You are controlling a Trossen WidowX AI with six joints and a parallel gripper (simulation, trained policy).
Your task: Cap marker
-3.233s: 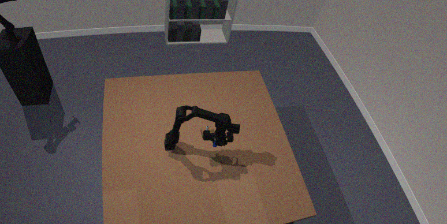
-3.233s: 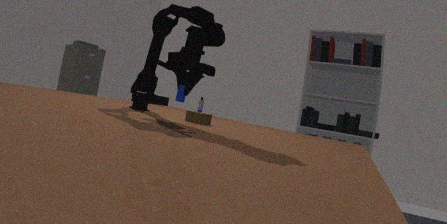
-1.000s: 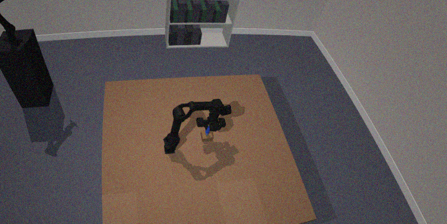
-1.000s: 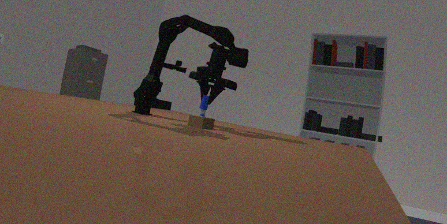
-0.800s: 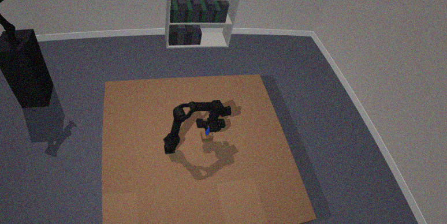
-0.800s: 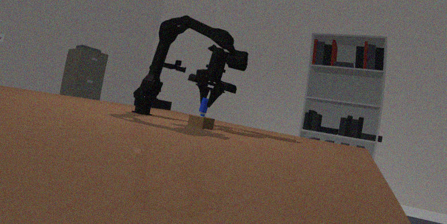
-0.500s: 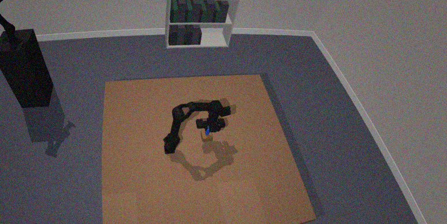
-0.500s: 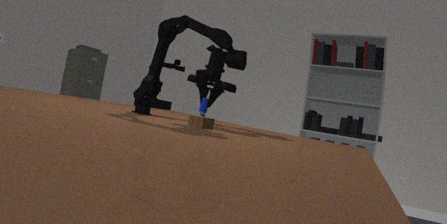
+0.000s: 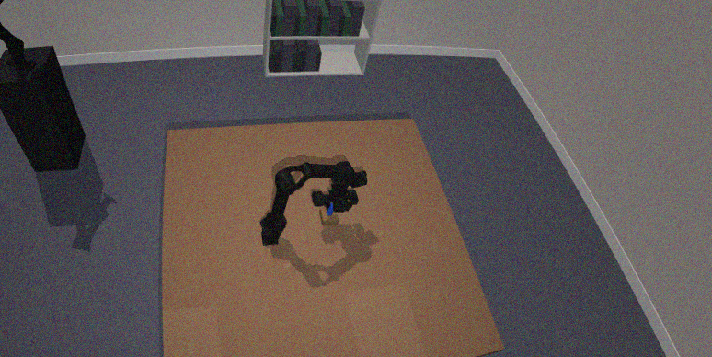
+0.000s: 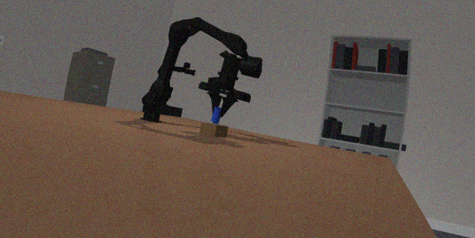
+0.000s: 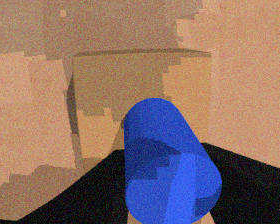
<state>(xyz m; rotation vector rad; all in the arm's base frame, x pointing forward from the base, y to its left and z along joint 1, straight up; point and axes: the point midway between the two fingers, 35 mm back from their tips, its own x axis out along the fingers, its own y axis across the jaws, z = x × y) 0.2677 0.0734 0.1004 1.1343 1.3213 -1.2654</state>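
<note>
Now: the blue cap right at my gripper tip. Round my gripper tip: tan holder block (50 mm below).
</note>
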